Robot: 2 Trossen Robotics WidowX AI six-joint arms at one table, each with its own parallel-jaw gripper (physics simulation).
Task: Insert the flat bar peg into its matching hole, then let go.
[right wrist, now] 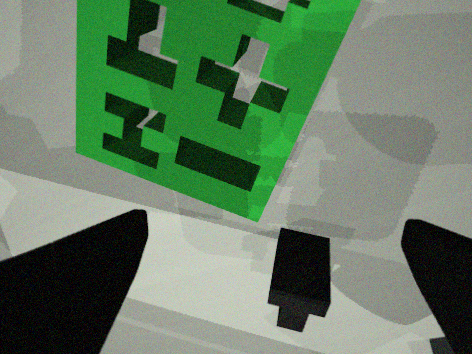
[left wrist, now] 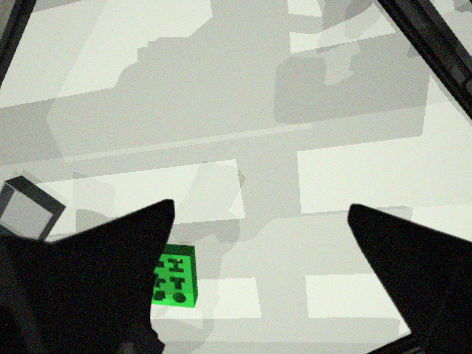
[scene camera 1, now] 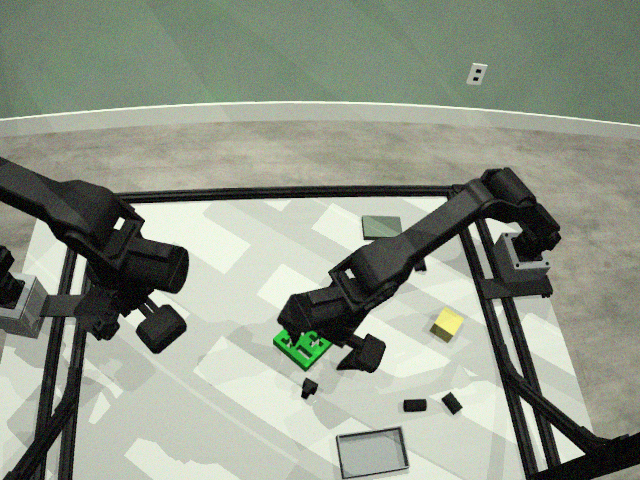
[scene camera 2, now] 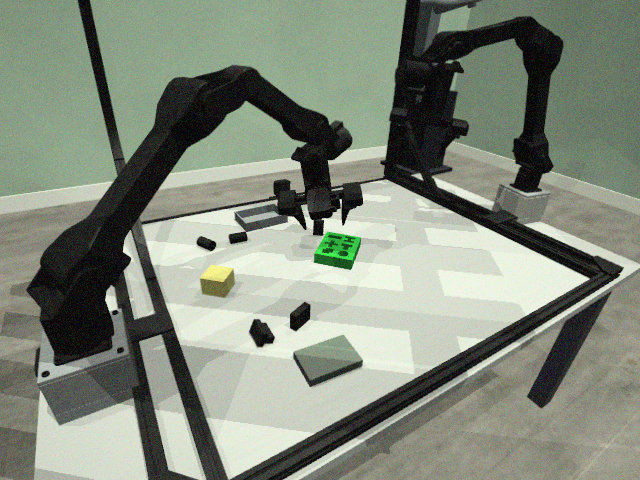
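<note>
A black flat block (scene camera 2: 299,316), which looks like the flat bar peg, stands on its narrow edge on the table in scene camera 2. It is well apart from the green hole board (scene camera 1: 306,363) (scene camera 2: 333,260) (left wrist: 191,270) (right wrist: 90,75). The board's straight bar-shaped slot (right wrist: 217,164) shows empty in the right wrist view. My right gripper (scene camera 2: 324,225) (right wrist: 274,227) is open and empty, low beside the board. A black T-shaped peg (scene camera 1: 309,387) (scene camera 2: 318,227) (right wrist: 302,265) stands beneath it, off the board. My left gripper (left wrist: 260,209) is open and empty, high over the table.
A yellow block (scene camera 1: 447,324) (scene camera 2: 217,280) and two short black pegs (scene camera 2: 206,242) (scene camera 2: 238,237) lie on the right arm's side. A grey-green slab (scene camera 1: 381,227) (scene camera 2: 328,360) lies near another black peg (scene camera 1: 420,266) (scene camera 2: 261,332). A shallow grey tray (scene camera 1: 339,457) (scene camera 2: 249,225) lies beyond the pegs.
</note>
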